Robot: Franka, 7 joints.
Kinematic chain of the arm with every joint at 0, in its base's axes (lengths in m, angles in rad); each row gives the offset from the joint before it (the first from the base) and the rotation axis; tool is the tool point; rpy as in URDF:
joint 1: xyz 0 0 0.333 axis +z
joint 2: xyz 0 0 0 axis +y
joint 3: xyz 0 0 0.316 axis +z
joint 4: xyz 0.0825 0 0 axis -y
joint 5: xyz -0.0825 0 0.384 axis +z
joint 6: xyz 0 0 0 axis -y
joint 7: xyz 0.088 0 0 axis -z
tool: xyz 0 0 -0.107 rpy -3.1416 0 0
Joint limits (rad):
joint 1: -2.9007..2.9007
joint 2: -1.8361..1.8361
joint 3: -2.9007..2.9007
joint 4: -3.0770..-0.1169
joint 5: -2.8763..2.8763
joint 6: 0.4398..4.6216
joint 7: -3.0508..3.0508
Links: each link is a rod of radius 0.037 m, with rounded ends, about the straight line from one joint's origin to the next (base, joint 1, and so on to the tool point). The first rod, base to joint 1, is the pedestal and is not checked.
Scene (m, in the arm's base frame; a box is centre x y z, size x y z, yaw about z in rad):
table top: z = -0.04
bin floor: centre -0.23 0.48 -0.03 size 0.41 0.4 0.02 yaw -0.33
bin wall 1: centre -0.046 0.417 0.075 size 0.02 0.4 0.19 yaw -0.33
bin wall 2: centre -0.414 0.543 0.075 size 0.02 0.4 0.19 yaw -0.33
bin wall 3: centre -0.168 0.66 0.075 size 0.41 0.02 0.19 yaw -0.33
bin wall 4: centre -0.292 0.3 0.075 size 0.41 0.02 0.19 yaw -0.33
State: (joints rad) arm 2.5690 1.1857 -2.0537 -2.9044 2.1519 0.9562 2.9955
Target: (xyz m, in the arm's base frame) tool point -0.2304 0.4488 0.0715
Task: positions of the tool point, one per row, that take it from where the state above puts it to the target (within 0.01 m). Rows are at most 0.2 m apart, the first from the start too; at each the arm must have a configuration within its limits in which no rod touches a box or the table.
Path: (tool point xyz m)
1: 0.1302 0.3864 0.3268
2: -0.0335 0.4576 0.3000
3: -0.2304 0.4488 0.3122
4: -0.2491 0.4558 0.1954
5: -0.2304 0.4488 0.0715

